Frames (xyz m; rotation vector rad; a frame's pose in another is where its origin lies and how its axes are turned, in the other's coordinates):
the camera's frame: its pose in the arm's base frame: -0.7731 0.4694 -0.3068 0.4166 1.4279 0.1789
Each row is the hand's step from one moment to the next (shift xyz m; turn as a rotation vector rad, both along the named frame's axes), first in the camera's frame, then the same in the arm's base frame.
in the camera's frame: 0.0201 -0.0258 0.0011 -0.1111 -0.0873 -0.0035
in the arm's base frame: 0.0007 -0.0165 -0.0283 -0.0305 -0.1198 0.0685
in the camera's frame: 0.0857 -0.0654 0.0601 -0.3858 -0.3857 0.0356
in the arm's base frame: 0.0631 -0.0389 -0.0987 -0.0696 -0.4998 0.2102
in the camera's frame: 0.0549 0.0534 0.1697 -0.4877 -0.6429 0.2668
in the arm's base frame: 0.1812 0.0397 -0.0155 0.1100 -0.8121 0.2253
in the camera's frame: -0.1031 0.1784 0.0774 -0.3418 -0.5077 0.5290
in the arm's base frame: 0.0837 0.1123 0.1698 0.4055 -0.6802 0.1654
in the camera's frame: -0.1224 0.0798 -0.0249 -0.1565 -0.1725 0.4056
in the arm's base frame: -0.0320 0.0326 0.1410 0.3536 -0.2846 0.1127
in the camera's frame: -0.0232 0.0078 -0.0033 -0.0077 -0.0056 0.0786
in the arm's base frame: -0.0056 -0.0008 0.0240 0.0753 -0.0214 0.0117
